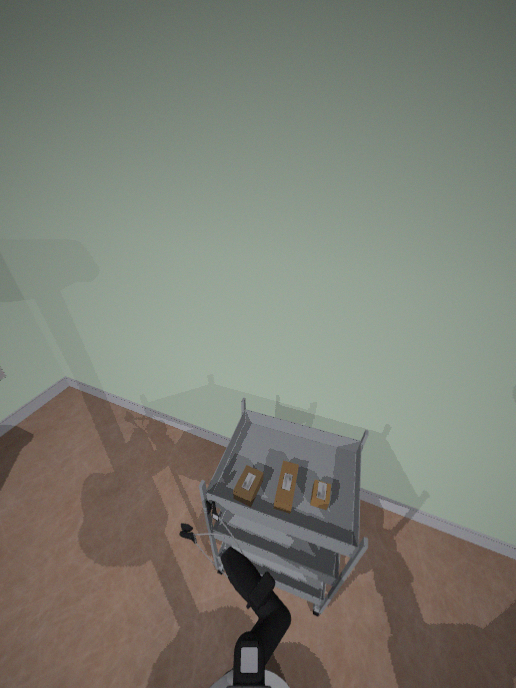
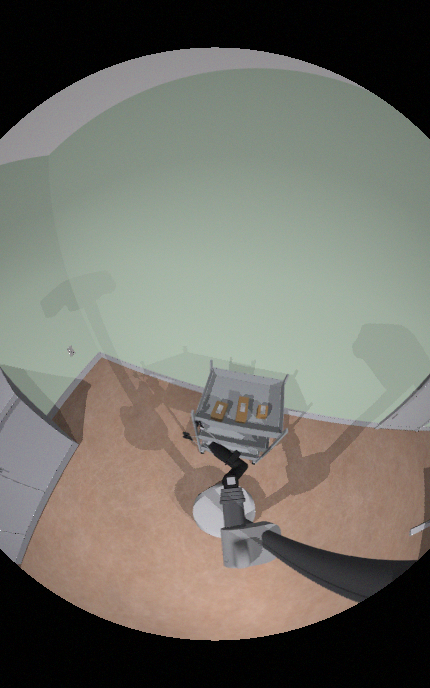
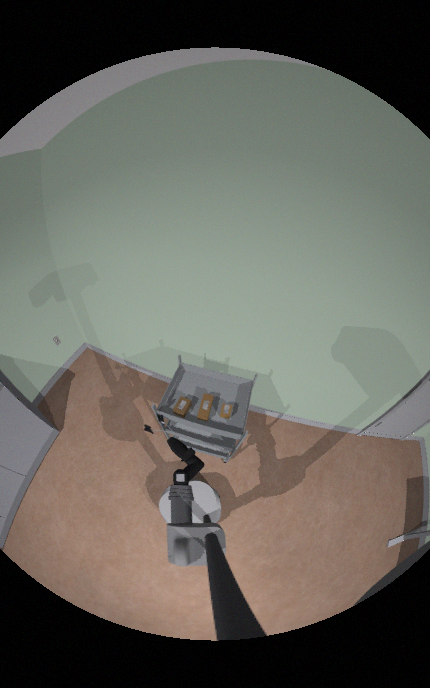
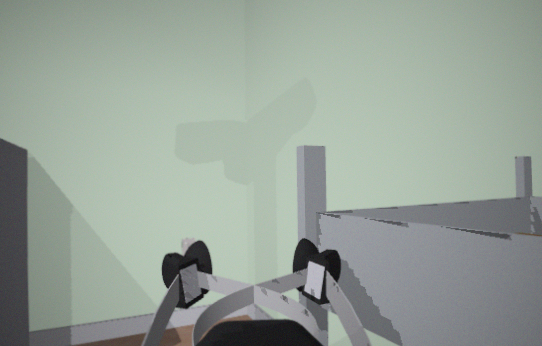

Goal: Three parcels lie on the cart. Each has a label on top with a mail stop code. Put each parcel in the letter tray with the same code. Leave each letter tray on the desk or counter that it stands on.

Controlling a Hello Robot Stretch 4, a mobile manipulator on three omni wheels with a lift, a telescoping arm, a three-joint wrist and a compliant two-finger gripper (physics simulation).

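Pixels of known places: gripper, fingertip midpoint: [image 1: 194, 512] [image 2: 188, 426] [image 3: 150, 419] [image 4: 252, 260]; robot's base at its link origin: [image 3: 191, 505].
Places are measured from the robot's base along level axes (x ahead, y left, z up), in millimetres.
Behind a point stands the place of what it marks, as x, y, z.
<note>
Three brown parcels lie apart in a row on the grey cart's top shelf: a left parcel [image 1: 242, 494] @(494, 28, 684) [image 2: 219, 410] @(523, 9, 685) [image 3: 182, 406] @(521, 6, 685), a longer middle parcel [image 1: 283, 499] @(480, -92, 687) [image 2: 242, 409] @(518, -106, 687) [image 3: 205, 406] @(521, -109, 687) and a small right parcel [image 1: 319, 501] @(481, -200, 674) [image 2: 262, 411] @(495, -207, 685) [image 3: 226, 410] @(497, -212, 685). Each has a white label on top; the codes are too small to read. The cart [image 1: 283, 521] @(416, -87, 701) [image 2: 238, 423] [image 3: 200, 422] @(455, -83, 635) [image 4: 450, 280] @(455, 33, 677) has raised side walls and corner posts. My gripper [image 4: 252, 260] @(449, 164, 669) [image 1: 198, 521] @(449, 164, 669) is open and empty beside the cart's near left post, below the rim. No letter tray shows.
A grey cabinet [image 2: 35, 471] @(33, 1430, 330) [image 3: 25, 451] @(108, 1400, 268) stands at the left. Another pale grey unit [image 2: 410, 408] @(275, -1888, 402) [image 3: 400, 413] @(275, -1886, 477) stands at the far right. The green wall [image 1: 266, 250] @(1048, -35, 1229) rises close behind the cart and meets another wall in a corner to its left.
</note>
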